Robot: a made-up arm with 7 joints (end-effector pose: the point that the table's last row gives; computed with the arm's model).
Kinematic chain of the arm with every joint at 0, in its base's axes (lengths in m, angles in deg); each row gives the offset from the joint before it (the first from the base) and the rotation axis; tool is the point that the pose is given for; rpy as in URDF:
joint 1: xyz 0 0 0.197 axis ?
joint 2: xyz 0 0 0 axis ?
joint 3: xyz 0 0 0.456 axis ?
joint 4: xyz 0.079 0 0 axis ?
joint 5: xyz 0.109 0 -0.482 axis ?
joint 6: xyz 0 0 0 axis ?
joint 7: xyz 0.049 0 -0.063 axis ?
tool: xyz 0 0 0 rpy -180 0 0
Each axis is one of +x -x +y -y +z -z.
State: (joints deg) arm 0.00 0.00 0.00 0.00 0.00 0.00 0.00
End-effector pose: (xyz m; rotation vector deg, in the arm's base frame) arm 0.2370 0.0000 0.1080 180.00 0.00 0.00
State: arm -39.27 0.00 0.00 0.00 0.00 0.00 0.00
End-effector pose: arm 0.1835 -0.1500 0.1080 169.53 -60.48 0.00
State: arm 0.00 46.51 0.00 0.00 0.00 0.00 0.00
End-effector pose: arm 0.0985 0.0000 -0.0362 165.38 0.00 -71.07
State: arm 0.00 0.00 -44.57 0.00 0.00 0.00 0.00
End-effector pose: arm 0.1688 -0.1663 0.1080 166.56 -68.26 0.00
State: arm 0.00 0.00 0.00 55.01 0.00 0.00 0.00
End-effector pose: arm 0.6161 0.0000 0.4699 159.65 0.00 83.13
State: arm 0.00 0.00 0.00 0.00 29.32 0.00 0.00
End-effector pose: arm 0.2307 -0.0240 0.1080 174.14 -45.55 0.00
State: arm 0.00 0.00 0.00 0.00 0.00 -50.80 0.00
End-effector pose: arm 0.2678 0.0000 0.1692 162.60 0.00 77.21
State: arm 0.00 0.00 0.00 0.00 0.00 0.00 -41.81
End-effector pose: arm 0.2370 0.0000 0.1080 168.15 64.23 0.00
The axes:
joint 1: +z
joint 2: +y
joint 3: +z
joint 4: -y
joint 5: -z
joint 6: +y
joint 7: -z

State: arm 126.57 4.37 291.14 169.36 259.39 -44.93 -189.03
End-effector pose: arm -0.0679 0.1650 1.1435 -25.98 -46.89 -44.14
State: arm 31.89 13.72 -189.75 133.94 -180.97 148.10 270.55
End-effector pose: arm -0.0689 0.0112 1.1401 71.48 106.31 65.90
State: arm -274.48 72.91 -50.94 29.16 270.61 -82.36 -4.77
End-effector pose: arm 0.2748 0.1853 -0.0528 -64.57 -129.41 7.08
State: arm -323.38 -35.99 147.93 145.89 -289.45 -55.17 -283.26
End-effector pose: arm -0.6531 -0.2507 0.8541 -52.55 14.62 113.00
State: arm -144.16 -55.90 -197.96 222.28 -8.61 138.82 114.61
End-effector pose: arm 0.3702 0.3519 0.8409 -105.74 111.83 -37.98
